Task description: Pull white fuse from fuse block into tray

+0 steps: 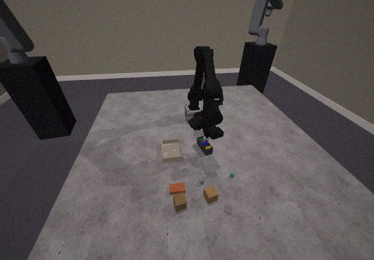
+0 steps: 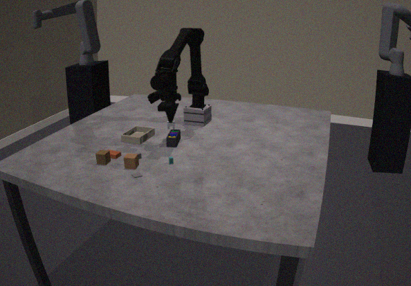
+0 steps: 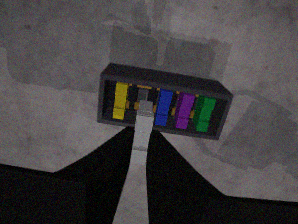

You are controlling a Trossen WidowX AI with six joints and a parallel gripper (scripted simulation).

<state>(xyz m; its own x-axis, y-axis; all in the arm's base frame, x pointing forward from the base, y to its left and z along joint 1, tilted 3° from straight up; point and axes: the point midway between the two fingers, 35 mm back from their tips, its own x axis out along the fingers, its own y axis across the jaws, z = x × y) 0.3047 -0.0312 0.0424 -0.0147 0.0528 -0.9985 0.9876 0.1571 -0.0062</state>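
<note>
Now: gripper tip 4 cm past the beige tray, 17 cm to the left of it and 9 cm above it. The rest, counted from my gripper tip: white fuse: 1 cm below; teal cube: 18 cm ahead, 6 cm to the left, 8 cm below; grey cube: 18 cm ahead, 8 cm to the right, 8 cm below.
</note>
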